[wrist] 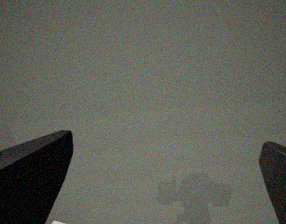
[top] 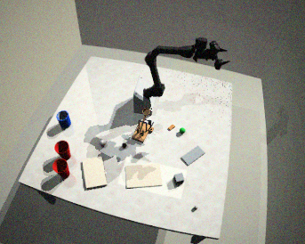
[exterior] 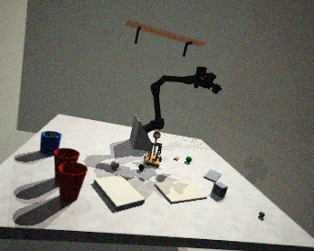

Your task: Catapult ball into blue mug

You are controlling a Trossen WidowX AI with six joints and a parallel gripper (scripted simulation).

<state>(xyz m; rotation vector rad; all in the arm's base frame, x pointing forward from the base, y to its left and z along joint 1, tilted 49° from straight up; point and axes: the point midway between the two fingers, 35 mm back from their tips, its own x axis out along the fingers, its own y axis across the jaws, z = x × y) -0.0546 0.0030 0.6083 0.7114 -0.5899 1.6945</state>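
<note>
Now: the wooden catapult 25 cm ahead of my gripper tip, 46 cm to the right of it and 44 cm below it. From my gripper tip the other things lie so: orange block (21 cm ahead, 30 cm to the right, 51 cm below); green ball (24 cm ahead, 22 cm to the right, 50 cm below); grey plate (41 cm ahead, 14 cm to the right, 51 cm below).
</note>
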